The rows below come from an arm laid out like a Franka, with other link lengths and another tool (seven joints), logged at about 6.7 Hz.
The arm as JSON. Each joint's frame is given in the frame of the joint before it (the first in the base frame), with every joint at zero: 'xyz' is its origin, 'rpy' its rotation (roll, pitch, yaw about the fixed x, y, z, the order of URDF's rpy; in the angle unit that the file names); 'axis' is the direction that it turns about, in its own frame. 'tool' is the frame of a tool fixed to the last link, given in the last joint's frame.
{
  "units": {
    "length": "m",
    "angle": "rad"
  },
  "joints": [
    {
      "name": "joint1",
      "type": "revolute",
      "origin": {
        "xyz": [
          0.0,
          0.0,
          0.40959
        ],
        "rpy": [
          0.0,
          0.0,
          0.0
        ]
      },
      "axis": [
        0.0,
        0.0,
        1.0
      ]
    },
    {
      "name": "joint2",
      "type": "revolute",
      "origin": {
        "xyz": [
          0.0,
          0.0,
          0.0
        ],
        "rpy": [
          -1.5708,
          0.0,
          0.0
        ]
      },
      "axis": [
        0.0,
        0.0,
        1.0
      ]
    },
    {
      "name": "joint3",
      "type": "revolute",
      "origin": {
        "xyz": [
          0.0,
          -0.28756,
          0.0
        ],
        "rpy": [
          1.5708,
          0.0,
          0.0
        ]
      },
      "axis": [
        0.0,
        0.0,
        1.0
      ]
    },
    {
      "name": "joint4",
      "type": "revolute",
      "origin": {
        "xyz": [
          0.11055,
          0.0,
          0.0
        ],
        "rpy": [
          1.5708,
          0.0,
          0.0
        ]
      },
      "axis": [
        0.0,
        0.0,
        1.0
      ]
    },
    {
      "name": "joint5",
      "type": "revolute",
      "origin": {
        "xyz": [
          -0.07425,
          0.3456,
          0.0
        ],
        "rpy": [
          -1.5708,
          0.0,
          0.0
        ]
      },
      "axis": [
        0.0,
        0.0,
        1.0
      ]
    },
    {
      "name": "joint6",
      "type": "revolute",
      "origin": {
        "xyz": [
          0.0,
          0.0,
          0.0
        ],
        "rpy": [
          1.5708,
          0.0,
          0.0
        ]
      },
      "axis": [
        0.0,
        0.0,
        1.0
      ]
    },
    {
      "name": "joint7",
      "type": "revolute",
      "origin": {
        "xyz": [
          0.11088,
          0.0,
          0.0
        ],
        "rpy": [
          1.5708,
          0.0,
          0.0
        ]
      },
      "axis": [
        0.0,
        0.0,
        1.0
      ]
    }
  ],
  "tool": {
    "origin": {
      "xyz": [
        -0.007,
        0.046,
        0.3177
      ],
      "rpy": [
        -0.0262,
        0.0,
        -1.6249
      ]
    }
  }
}
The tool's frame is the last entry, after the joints.
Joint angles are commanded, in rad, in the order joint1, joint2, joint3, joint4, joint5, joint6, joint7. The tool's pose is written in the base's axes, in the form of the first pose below.
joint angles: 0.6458, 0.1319, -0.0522, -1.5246, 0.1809, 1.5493, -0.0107
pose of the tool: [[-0.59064, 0.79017, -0.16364, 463.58], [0.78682, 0.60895, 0.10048, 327.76], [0.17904, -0.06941, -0.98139, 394.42], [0, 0, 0, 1]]
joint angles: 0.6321, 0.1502, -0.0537, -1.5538, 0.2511, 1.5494, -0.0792
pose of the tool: [[-0.60868, 0.75713, -0.23720, 451.56], [0.75073, 0.64634, 0.13660, 336.12], [0.25673, -0.09493, -0.96181, 372.95], [0, 0, 0, 1]]
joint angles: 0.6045, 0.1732, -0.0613, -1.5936, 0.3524, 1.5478, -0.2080
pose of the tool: [[-0.63127, 0.70150, -0.33074, 440.05], [0.67982, 0.70576, 0.19938, 343.71], [0.37329, -0.09898, -0.92242, 347.59], [0, 0, 0, 1]]
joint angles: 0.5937, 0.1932, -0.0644, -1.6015, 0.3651, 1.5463, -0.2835
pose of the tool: [[-0.65964, 0.66146, -0.35686, 441.85], [0.63729, 0.74396, 0.20096, 340.81], [0.39842, -0.09486, -0.91229, 333.39], [0, 0, 0, 1]]
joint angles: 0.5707, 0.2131, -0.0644, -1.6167, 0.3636, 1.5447, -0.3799
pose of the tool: [[-0.69393, 0.61045, -0.38186, 446.72], [0.58642, 0.78687, 0.19224, 329.18], [0.41782, -0.09053, -0.90401, 315.46], [0, 0, 0, 1]]
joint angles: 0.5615, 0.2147, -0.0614, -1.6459, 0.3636, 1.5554, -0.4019
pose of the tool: [[-0.69350, 0.60152, -0.39651, 443.66], [0.58044, 0.79252, 0.18709, 323.23], [0.42679, -0.10040, -0.89876, 303.53], [0, 0, 0, 1]]
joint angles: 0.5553, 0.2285, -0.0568, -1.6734, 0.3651, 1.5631, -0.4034
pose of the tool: [[-0.67833, 0.60099, -0.42272, 436.23], [0.58948, 0.78856, 0.17518, 318.18], [0.43862, -0.13036, -0.88917, 286.08], [0, 0, 0, 1]]
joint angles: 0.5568, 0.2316, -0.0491, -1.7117, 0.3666, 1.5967, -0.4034
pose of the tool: [[-0.67302, 0.60215, -0.42948, 430.52], [0.59399, 0.78604, 0.17125, 319.37], [0.44070, -0.13985, -0.88669, 270.83], [0, 0, 0, 1]]
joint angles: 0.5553, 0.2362, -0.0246, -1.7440, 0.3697, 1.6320, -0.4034
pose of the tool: [[-0.67625, 0.59398, -0.43575, 421.93], [0.58717, 0.79181, 0.16811, 328.03], [0.44488, -0.14218, -0.88423, 257.30], [0, 0, 0, 1]]
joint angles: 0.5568, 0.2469, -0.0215, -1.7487, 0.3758, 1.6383, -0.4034
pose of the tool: [[-0.67137, 0.59245, -0.44528, 418.52], [0.58739, 0.79172, 0.16777, 330.64], [0.45193, -0.14892, -0.87954, 250.37], [0, 0, 0, 1]]
